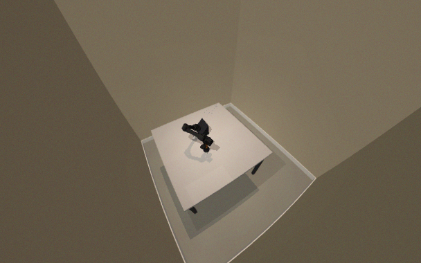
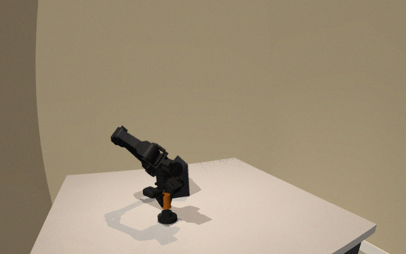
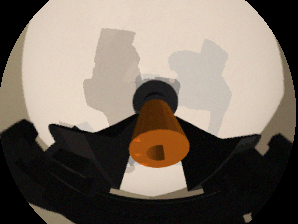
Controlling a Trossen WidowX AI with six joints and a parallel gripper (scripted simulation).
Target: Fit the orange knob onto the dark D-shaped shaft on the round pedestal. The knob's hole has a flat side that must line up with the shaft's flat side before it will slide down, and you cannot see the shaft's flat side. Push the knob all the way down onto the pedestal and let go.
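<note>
My gripper tip is now 20 mm below the orange knob. Also, from my gripper tip: dark round pedestal: 40 mm below.
</note>
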